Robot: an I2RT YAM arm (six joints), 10 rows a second.
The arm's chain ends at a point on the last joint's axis. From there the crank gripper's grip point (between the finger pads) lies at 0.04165 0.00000 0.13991 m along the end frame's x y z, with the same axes.
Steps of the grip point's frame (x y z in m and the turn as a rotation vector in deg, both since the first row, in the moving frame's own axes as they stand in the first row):
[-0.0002 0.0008 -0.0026 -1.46 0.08 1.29]
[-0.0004 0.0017 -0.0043 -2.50 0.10 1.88]
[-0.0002 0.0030 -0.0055 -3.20 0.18 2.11]
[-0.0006 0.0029 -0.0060 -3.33 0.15 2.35]
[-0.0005 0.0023 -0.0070 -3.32 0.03 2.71]
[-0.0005 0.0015 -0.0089 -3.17 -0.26 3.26]
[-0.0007 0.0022 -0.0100 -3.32 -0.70 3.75]
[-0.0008 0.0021 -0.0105 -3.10 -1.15 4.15]
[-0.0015 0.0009 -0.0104 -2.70 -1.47 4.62]
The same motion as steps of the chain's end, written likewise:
[-0.0003 -0.0037 -0.0025 -1.46 0.08 1.29]
[-0.0005 -0.0058 -0.0041 -2.50 0.10 1.88]
[-0.0005 -0.0063 -0.0051 -3.20 0.18 2.11]
[-0.0008 -0.0069 -0.0056 -3.33 0.15 2.35]
[-0.0003 -0.0078 -0.0067 -3.32 0.03 2.71]
[0.0004 -0.0086 -0.0088 -3.17 -0.26 3.26]
[0.0014 -0.0086 -0.0102 -3.32 -0.70 3.75]
[0.0024 -0.0084 -0.0110 -3.10 -1.15 4.15]
[0.0025 -0.0089 -0.0112 -2.70 -1.47 4.62]

